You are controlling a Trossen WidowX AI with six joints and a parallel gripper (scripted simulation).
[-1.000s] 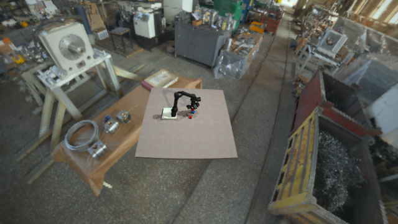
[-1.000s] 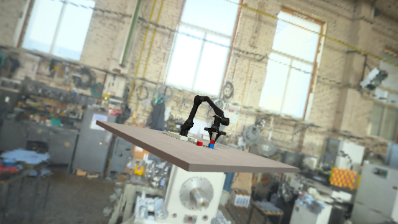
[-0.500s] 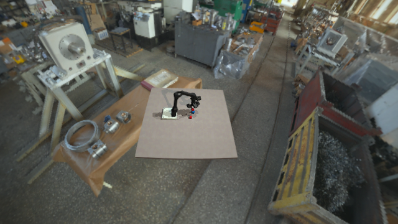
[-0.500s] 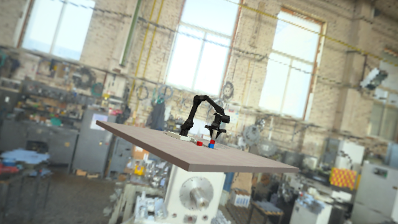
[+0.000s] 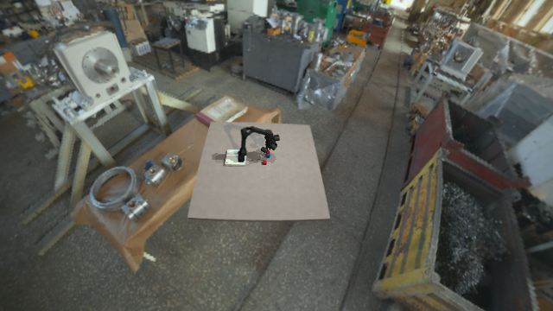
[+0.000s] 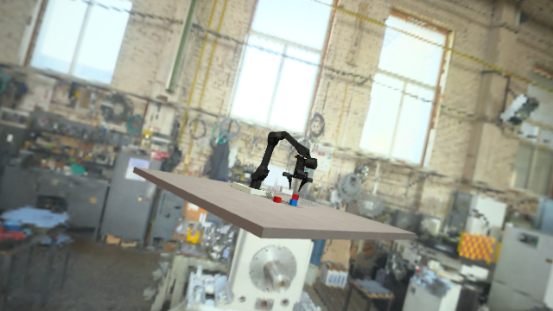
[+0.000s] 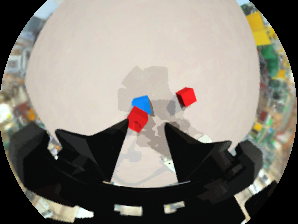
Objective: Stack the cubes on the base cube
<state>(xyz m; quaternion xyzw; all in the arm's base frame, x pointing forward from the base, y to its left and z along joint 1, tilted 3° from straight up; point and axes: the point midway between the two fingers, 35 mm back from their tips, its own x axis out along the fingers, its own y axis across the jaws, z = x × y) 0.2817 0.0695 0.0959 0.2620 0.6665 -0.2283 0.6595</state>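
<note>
Right now my gripper tip is 1 cm short of the blue base cube, 1 cm to the right of it and 7 cm above it.
</note>
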